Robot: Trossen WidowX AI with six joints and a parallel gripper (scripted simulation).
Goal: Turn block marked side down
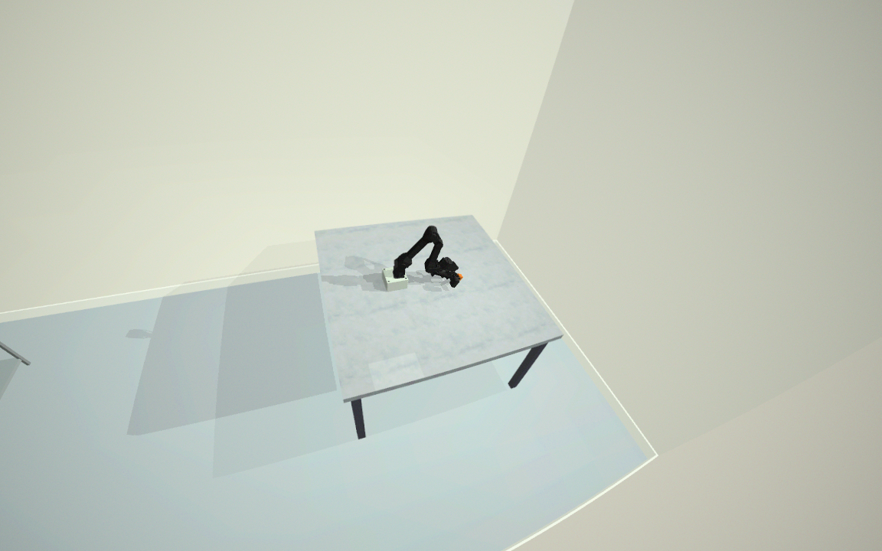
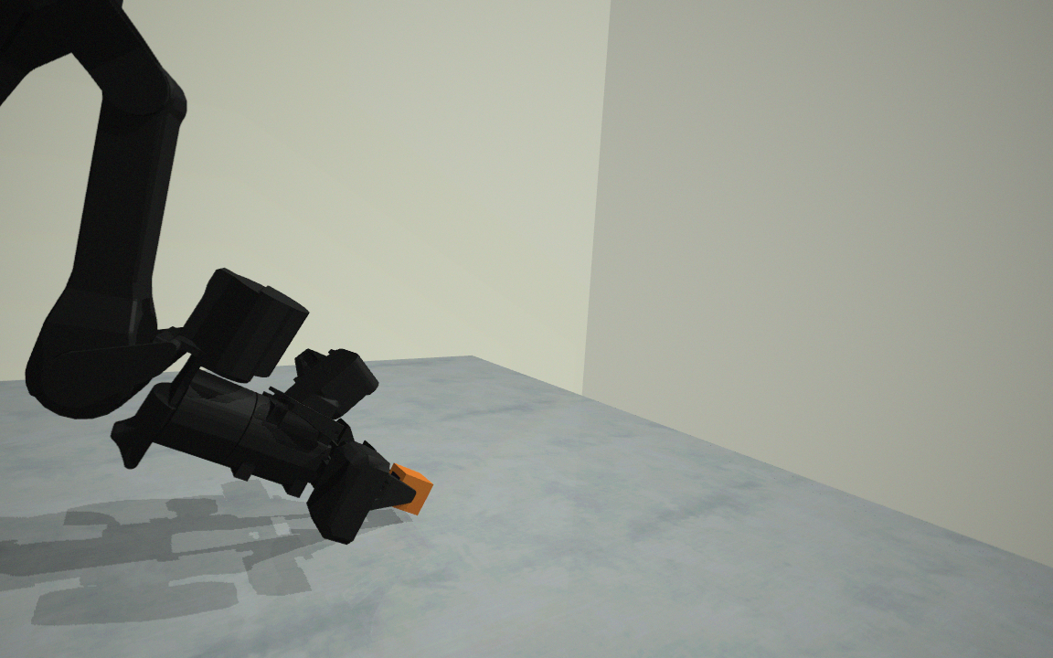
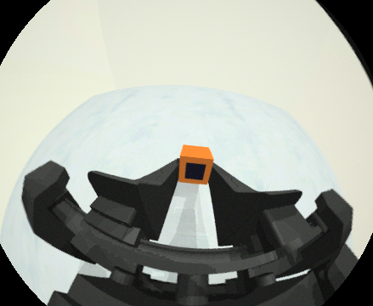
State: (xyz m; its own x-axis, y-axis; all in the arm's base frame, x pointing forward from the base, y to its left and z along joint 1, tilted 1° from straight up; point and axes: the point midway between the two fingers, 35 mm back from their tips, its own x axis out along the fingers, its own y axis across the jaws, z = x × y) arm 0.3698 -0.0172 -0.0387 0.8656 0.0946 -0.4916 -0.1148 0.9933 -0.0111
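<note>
Right now my gripper tip is 1 cm past the block.
</note>
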